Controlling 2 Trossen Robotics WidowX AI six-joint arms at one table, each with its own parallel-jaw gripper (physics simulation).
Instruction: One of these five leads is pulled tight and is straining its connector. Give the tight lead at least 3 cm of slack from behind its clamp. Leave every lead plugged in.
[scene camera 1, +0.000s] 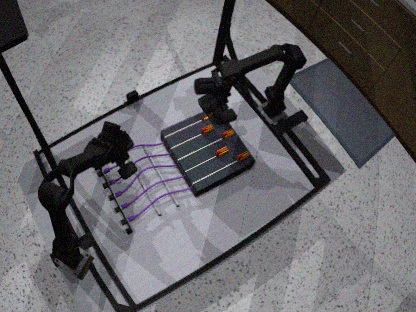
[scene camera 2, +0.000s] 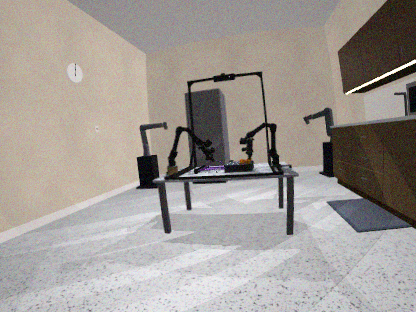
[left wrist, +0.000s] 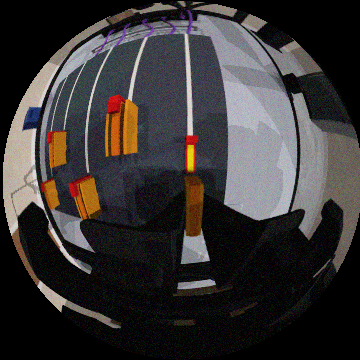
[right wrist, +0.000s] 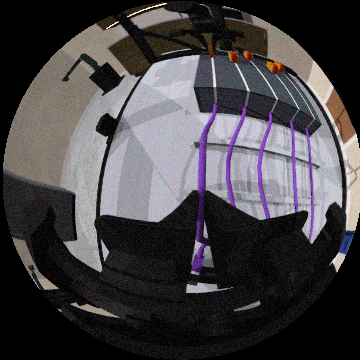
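Seen in the pictures: left gripper, fingertip midpoint: (scene camera 1: 212, 114) (left wrist: 190, 196) (right wrist: 210, 51); right gripper, fingertip midpoint: (scene camera 1: 126, 152) (scene camera 2: 214, 161) (right wrist: 199, 195); left arm's base, origin of the base link: (scene camera 1: 271, 111) (scene camera 2: 276, 164) (right wrist: 226, 48); right arm's base, origin of the base link: (scene camera 1: 71, 258) (scene camera 2: 172, 165).
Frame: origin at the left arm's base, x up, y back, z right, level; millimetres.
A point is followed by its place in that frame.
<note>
A dark block (scene camera 1: 182, 136) (scene camera 2: 238, 168) carries five white lanes with orange clamps (scene camera 1: 207, 129) {x 64, y -322, z 29 mm} (left wrist: 121, 127) {x 60, y -318, z 35 mm}. Five purple leads (scene camera 1: 154, 184) {x 3, y -591, z -40 mm} (right wrist: 263, 168) {x 3, y -586, z 29 mm} run from its near edge to a black connector strip (scene camera 1: 128, 230) {x 20, y -764, z -150 mm}. My left gripper (scene camera 1: 221, 116) (scene camera 2: 248, 155) {x 49, y -260, z 82 mm} (left wrist: 190, 196) {x 49, y -260, z 82 mm} is at the block's far end, shut on the orange clamp bar (left wrist: 193, 204) {x 72, y -264, z 82 mm} of the farthest lane. That bar sits just behind its red and yellow base (left wrist: 190, 156) {x 44, y -292, z 84 mm}. My right gripper (scene camera 1: 126, 169) (scene camera 2: 210, 156) {x 54, y -629, z 104 mm} (right wrist: 199, 195) {x 54, y -629, z 104 mm} is shut on the farthest lead (scene camera 1: 146, 145) {x 30, y -545, z 101 mm} (right wrist: 201, 161) {x 65, y -603, z 103 mm}, close to its plug (right wrist: 198, 260) {x 6, y -715, z 99 mm}. This lead runs nearly straight.
Two thin grey rods (scene camera 1: 160, 176) {x -4, y -554, z -22 mm} (scene camera 1: 149, 196) {x -4, y -630, z -69 mm} lie across under the leads. A black frame (scene camera 1: 250, 238) {x -9, y -404, z -393 mm} rims the table, and a gantry post (scene camera 1: 223, 31) {x 213, y -60, z 337 mm} rises at the back. A blue mat (scene camera 1: 330, 102) lies on the floor to the right.
</note>
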